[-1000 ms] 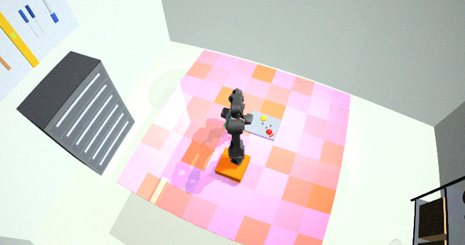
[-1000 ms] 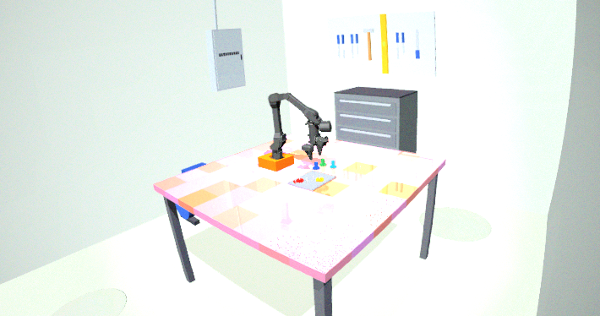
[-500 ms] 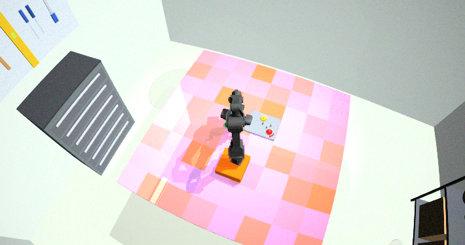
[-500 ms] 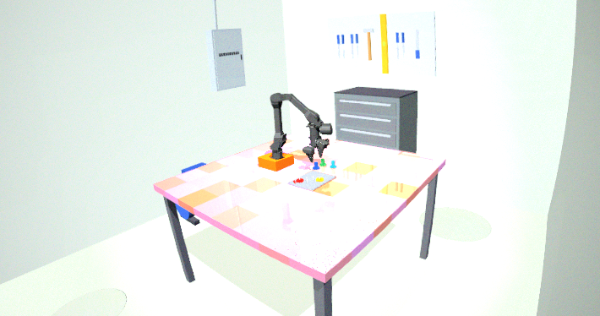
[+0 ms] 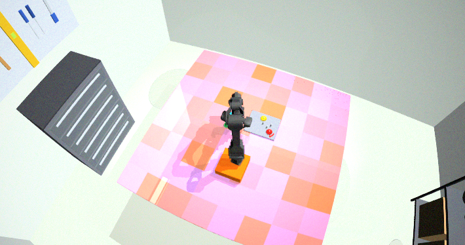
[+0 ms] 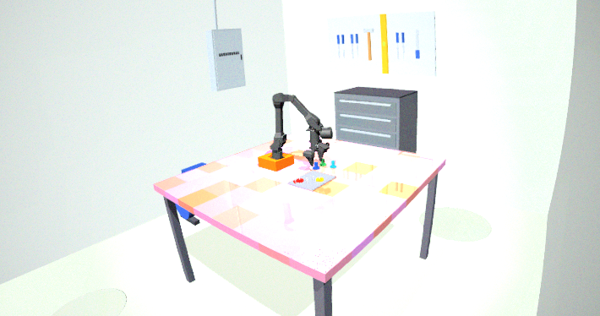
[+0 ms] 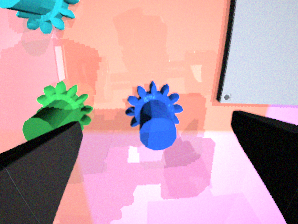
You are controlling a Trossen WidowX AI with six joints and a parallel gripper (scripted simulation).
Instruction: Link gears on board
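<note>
Right now the red gear is 20 cm to the right of my gripper tip, 7 cm ahead of it and 2 cm below it. From my gripper tip the other things lie so: cyan gear: 8 cm to the left, 6 cm ahead, 2 cm below; then blue gear: 2 cm below; then small green gear: 7 cm to the left, 2 cm below, 1 cm behind.
</note>
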